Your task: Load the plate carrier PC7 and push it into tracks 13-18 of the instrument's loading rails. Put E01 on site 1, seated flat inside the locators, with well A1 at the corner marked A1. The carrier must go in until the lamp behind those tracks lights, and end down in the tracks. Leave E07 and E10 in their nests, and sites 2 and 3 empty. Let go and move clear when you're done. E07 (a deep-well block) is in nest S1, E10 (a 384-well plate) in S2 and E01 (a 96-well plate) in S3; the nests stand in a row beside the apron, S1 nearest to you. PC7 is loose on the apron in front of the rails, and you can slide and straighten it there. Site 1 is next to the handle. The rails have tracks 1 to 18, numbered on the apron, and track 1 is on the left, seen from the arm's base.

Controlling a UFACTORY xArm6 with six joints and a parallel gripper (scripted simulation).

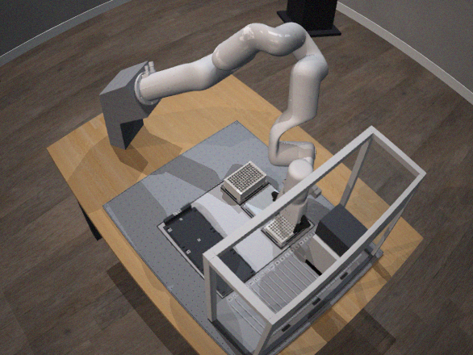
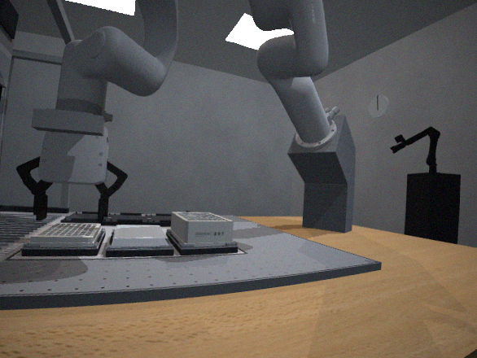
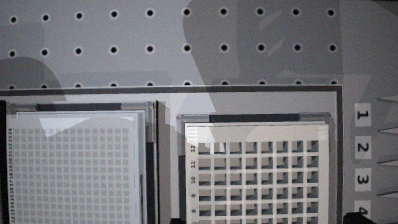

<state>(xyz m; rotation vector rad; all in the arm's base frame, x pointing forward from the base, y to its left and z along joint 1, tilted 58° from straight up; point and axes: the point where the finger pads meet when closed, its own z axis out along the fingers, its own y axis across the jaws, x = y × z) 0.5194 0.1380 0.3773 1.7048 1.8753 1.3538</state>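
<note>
My gripper is now 4 cm above the nest. Also, from my hand: plate carrier PC7: 1 cm ahead, 28 cm to the right, 3 cm below.
</note>
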